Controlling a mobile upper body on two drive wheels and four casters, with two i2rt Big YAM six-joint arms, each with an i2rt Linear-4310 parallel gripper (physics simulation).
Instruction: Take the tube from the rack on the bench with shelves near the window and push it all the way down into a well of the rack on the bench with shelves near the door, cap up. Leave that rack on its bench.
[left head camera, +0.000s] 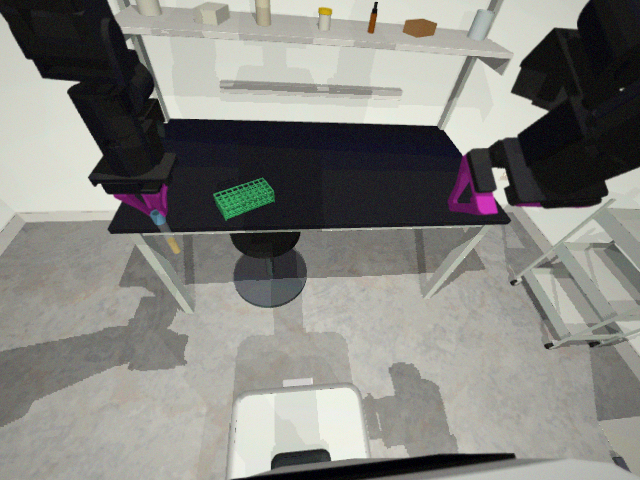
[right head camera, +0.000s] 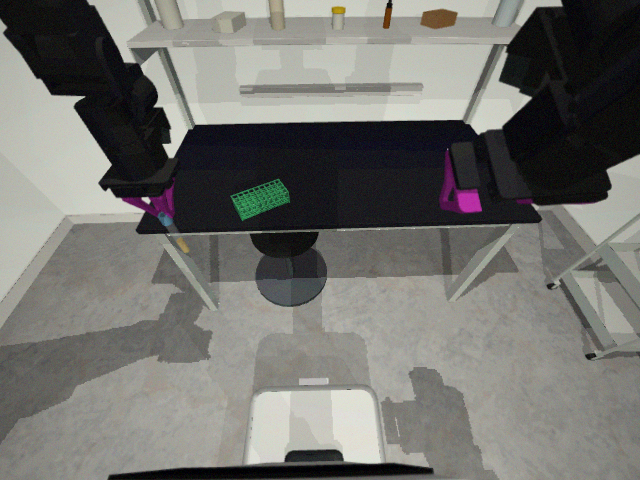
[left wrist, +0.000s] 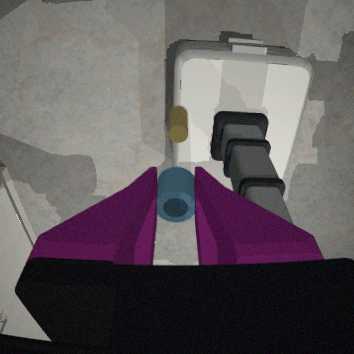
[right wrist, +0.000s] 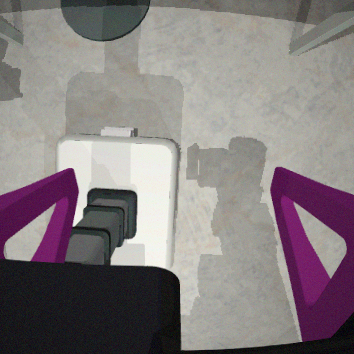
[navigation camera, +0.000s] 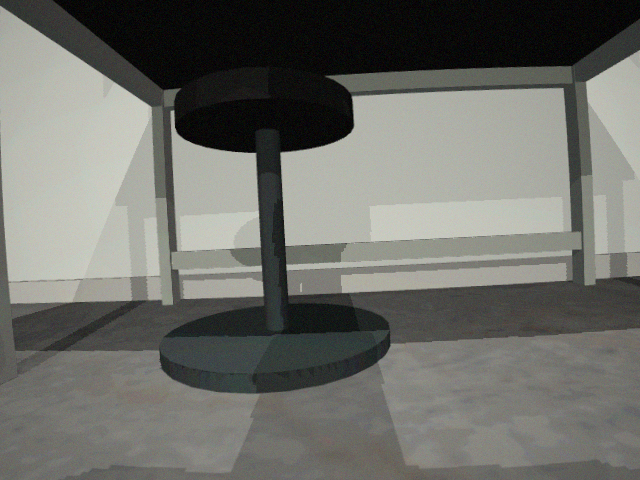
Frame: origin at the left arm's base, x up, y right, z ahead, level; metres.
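Seen in the pictures: left gripper, between the fingertips: (left head camera: 159, 214) (right head camera: 167, 216) (left wrist: 175, 177); right gripper, between the fingertips: (left head camera: 483, 203) (right head camera: 479, 201) (right wrist: 174, 178).
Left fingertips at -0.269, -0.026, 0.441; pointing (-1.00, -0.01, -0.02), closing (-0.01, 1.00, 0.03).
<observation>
Offsets run from my left fingertips to a thing's top centre, as dx, dy, dz. Level surfaces: height alone.
My left gripper (left head camera: 157, 212) (right head camera: 164, 214) (left wrist: 175, 177) is shut on the blue cap of the tube {+0.012, +0.001, -0.008} (left head camera: 164, 227) (right head camera: 174, 229) (left wrist: 178, 122). The tube hangs tilted, cap up, its tan end lower, over the bench's front left corner in both head views. A green rack {-0.321, +0.062, +0.426} (left head camera: 244, 198) (right head camera: 260, 199) stands on the left part of the black bench {dx -0.379} (left head camera: 361, 191) (right head camera: 377, 191), to the right of the tube; I see no tube in it. My right gripper (right wrist: 174, 178) is open, with nothing between its fingers, near the bench's right front corner in the head views.
A shelf {dx +0.077} (left head camera: 299, 35) (right head camera: 310, 38) with bottles and boxes spans the bench's back. A round stool (left head camera: 269, 279) (right head camera: 291, 279) (navigation camera: 273, 356) stands partly under the bench's front edge. A metal cart (left head camera: 563, 258) (right head camera: 584, 304) stands at the right. My white base (left head camera: 320, 413) (right head camera: 336, 413) is below.
</observation>
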